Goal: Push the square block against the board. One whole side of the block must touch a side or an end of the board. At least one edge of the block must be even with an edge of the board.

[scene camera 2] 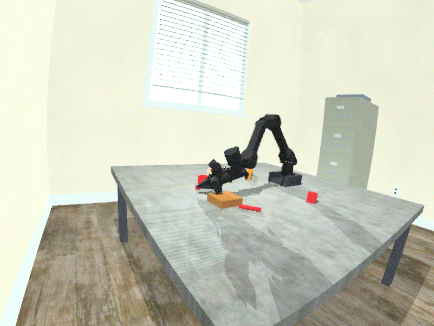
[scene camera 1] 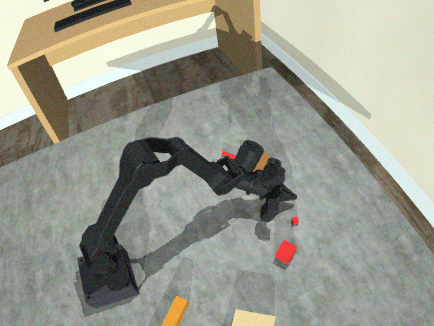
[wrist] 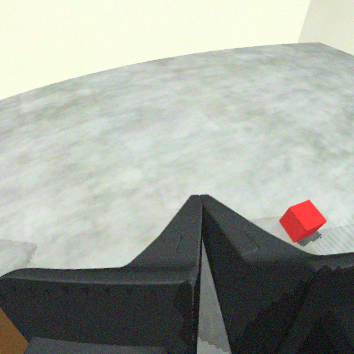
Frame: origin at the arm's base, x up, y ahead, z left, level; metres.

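Seen in the pictures: gripper, fingertip midpoint: (scene camera 2: 197,187) (scene camera 1: 296,197) (wrist: 198,202); arm's base, link origin: (scene camera 2: 287,174) (scene camera 1: 105,265).
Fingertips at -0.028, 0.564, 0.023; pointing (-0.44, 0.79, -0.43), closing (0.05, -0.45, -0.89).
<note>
Pixels of each thing's top centre, then the offset from my fingertips to it, as dx, dy, dz.
- long orange piece, top centre: (scene camera 2: 249,171) +0.003, -0.464, -0.245
- cream flat piece, top centre: (scene camera 2: 216,169) +0.001, -0.278, -0.330
- red stick, top centre: (scene camera 1: 233,155) (scene camera 2: 250,206) -0.014, -0.106, +0.234
- small red cube, top centre: (wrist: 307,213) (scene camera 1: 295,219) -0.012, -0.030, -0.057
- larger red cube, top centre: (scene camera 1: 286,249) (scene camera 2: 203,175) +0.012, -0.098, -0.139
A flat, roughly square orange block (scene camera 1: 262,161) (scene camera 2: 225,200) lies on the table, mostly covered by the arm in scene view 1; its corner (wrist: 9,332) shows at the wrist view's lower left. My gripper (scene camera 1: 295,197) (scene camera 2: 198,186) (wrist: 198,202) is shut and empty, its tips beyond the block on the side of the small red cube. Whether it touches the block is hidden. A long orange piece (scene camera 1: 175,311) (scene camera 2: 249,174) and a cream flat piece (scene camera 1: 253,318) (scene camera 2: 209,171) lie apart from the block; which is the board I cannot tell.
A red stick (scene camera 1: 228,155) (scene camera 2: 250,208) lies close beside the orange block. A small red cube (scene camera 1: 295,221) and a larger red cube (scene camera 1: 286,252) (scene camera 2: 202,178) lie past the fingertips. Another red cube (scene camera 2: 312,197) stands apart. A red cube (wrist: 303,221) shows in the wrist view.
</note>
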